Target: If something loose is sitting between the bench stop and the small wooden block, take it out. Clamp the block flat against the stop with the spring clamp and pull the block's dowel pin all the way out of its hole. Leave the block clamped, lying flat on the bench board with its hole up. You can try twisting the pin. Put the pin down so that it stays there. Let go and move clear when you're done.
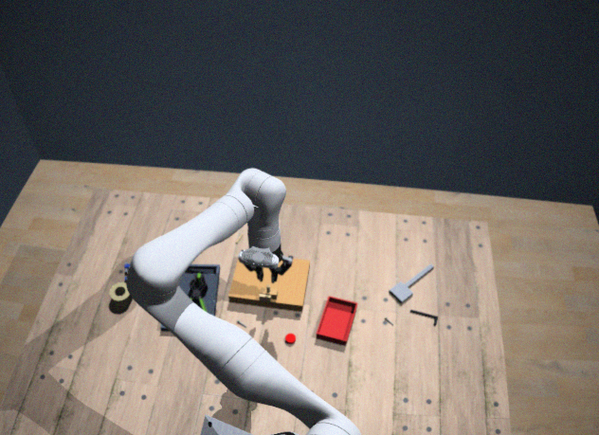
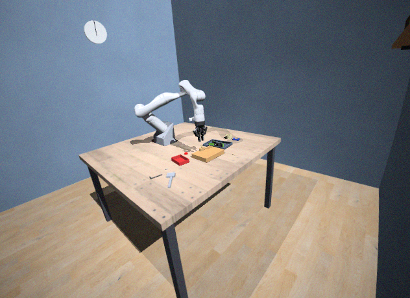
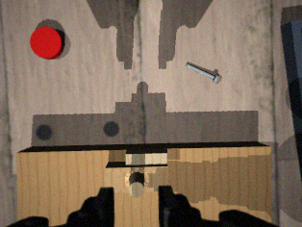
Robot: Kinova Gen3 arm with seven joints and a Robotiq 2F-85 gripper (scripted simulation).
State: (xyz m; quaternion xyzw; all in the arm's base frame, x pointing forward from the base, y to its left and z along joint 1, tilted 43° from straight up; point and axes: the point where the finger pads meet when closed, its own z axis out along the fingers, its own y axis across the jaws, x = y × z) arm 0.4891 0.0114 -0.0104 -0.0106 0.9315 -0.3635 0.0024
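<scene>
Right now the blue-grey tray is 210 mm to the left of my hand, 120 mm below it and 30 mm behind it. From my hand the other things lie so: dowel pin 70 mm below; bench board 100 mm below, 50 mm ahead, 10 mm to the left; wooden block 80 mm below.
</scene>
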